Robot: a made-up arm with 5 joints.
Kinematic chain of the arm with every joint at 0, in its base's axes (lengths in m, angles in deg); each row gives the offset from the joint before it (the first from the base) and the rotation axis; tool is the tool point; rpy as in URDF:
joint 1: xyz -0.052 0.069 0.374 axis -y
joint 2: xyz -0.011 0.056 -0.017 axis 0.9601 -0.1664 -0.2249
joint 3: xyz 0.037 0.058 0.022 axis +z
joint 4: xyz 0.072 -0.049 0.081 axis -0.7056 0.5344 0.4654
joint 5: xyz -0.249 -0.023 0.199 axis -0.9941 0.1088 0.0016
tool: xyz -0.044 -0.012 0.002 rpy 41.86 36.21 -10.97
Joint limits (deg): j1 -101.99..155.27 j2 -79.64..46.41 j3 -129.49..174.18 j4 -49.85..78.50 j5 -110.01..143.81
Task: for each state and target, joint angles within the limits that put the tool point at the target. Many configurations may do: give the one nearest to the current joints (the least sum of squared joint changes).
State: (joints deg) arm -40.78 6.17 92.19 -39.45 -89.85
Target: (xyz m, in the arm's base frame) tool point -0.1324 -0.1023 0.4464
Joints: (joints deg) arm -32.37 29.49 65.34 -45.80 -90.09
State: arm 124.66 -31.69 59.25 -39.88 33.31
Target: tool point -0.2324 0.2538 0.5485
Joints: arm 84.19 -77.14 93.30 -40.04 30.52
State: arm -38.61 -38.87 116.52 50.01 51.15
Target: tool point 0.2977 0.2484 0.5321
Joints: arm -45.27 -24.86 111.02 33.99 51.39
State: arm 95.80 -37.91 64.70 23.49 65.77
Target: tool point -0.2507 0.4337 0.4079
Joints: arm 93.13 -78.19 63.51 11.56 66.52
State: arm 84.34 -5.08 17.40 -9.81 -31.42
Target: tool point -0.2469 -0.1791 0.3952
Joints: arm 63.38 35.38 58.09 14.53 -24.13
